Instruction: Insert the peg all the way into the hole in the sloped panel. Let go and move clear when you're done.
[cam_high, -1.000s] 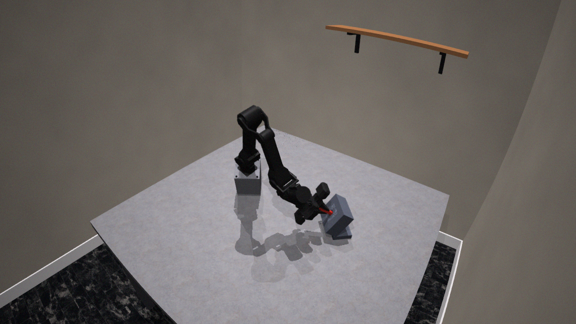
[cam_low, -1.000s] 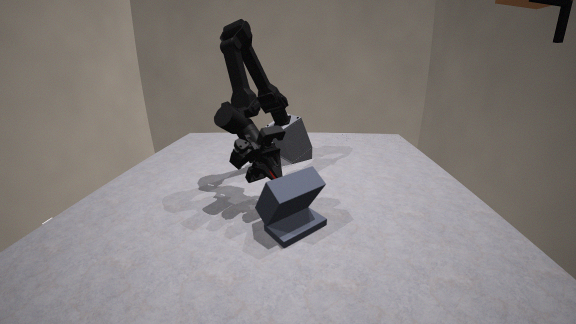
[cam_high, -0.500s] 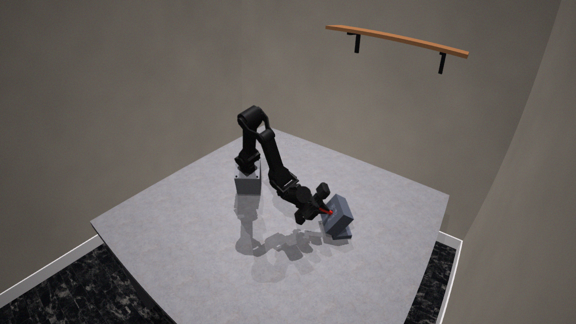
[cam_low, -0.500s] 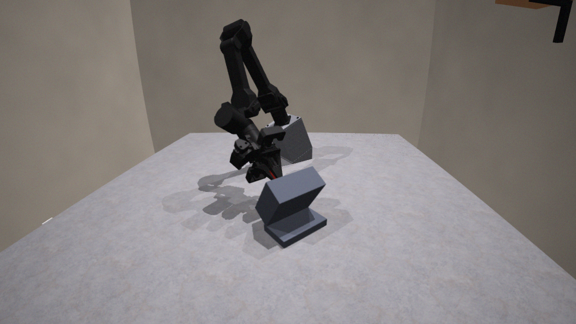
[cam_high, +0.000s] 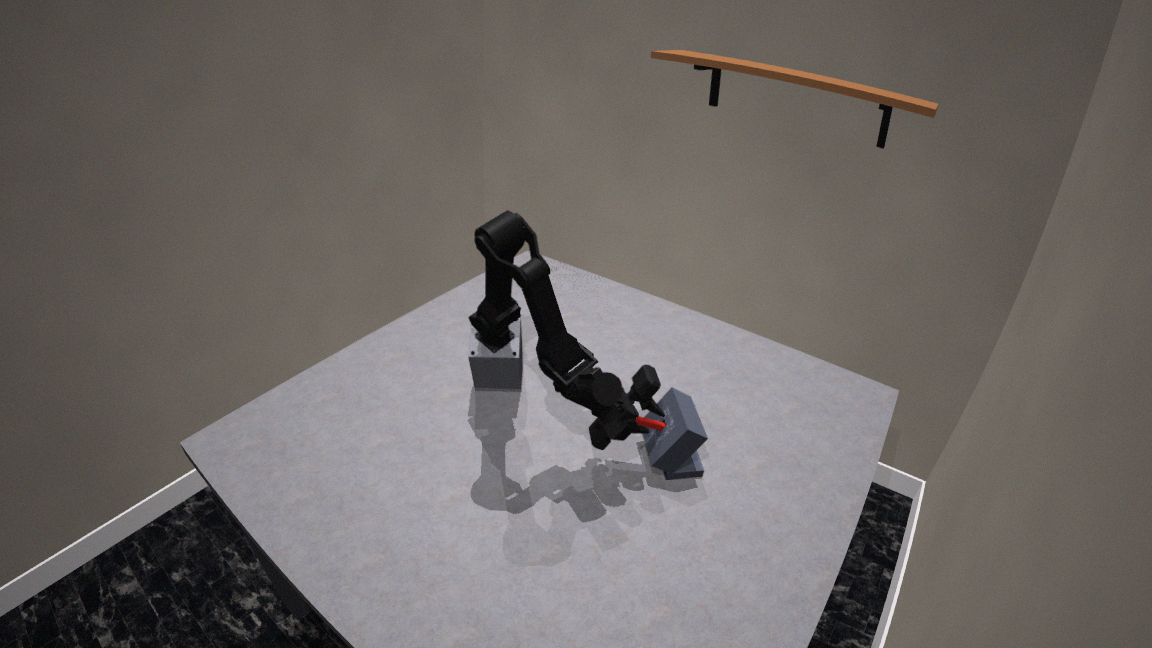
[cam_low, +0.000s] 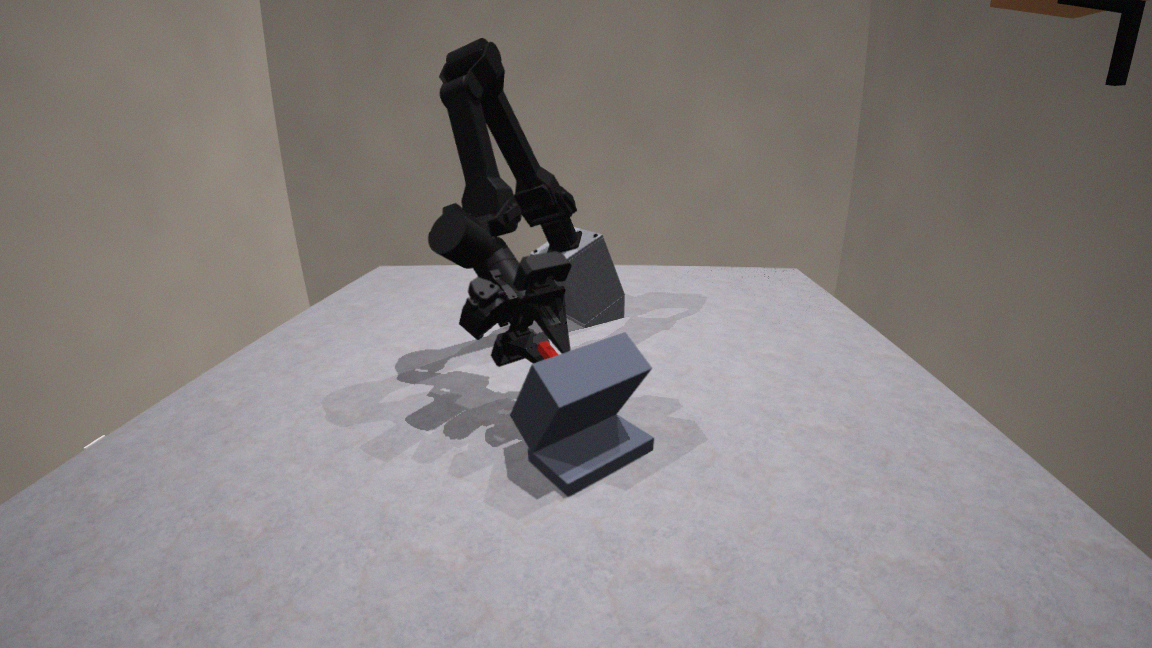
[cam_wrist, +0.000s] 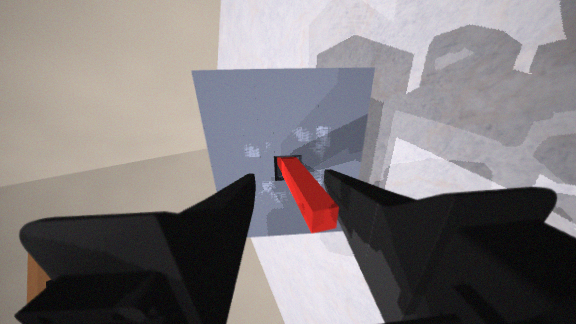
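Now: the red square peg 2 cm to the left of my hand, 2 cm below it and 2 cm ahead of it. Also, from my hand: flat foot plate: 11 cm below, 6 cm to the left, 6 cm ahead.
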